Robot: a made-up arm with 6 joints.
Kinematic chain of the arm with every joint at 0, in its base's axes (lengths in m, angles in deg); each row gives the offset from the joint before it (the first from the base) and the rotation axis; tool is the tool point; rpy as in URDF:
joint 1: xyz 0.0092 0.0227 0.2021 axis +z
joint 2: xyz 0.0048 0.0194 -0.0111 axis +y
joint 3: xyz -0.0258 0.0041 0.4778 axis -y
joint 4: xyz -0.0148 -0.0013 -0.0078 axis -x
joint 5: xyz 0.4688 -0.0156 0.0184 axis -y
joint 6: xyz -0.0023 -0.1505 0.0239 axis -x
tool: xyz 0.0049 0.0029 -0.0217 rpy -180 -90 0
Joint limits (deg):
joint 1: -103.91..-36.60
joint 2: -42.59..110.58
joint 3: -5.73..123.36
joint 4: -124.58..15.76
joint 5: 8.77..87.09
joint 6: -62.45..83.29
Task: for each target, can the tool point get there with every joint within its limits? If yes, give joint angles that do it. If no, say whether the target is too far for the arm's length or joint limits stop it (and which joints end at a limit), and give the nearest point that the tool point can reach.
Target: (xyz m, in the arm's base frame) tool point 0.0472 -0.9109 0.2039
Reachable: yes | joints -85.72 78.84 84.47 -79.91 22.63 -41.60
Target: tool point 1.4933 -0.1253 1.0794
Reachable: no: too far | nearest point 0.7104 -0.3700 0.7431 | short by 0.887 m
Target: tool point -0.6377 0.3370 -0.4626
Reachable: no: joint limits stop it (at a limit: joint 1, joint 2, joint 3, joint 5, joint 6) | nearest point -0.1839 -0.1202 -0.3225 | short by 0.659 m
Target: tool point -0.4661 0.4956 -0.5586
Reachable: no: joint limits stop it (at a limit: joint 1, joint 2, joint 3, joint 5, joint 6) | nearest point -0.1540 -0.0921 -0.3054 | short by 0.712 m
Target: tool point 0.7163 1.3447 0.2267
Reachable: no: too far | nearest point 0.0949 0.8194 0.5720 | short by 0.884 m
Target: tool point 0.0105 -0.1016 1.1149
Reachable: yes | joints -53.91 0.41 91.16 -60.69 67.95 -47.73
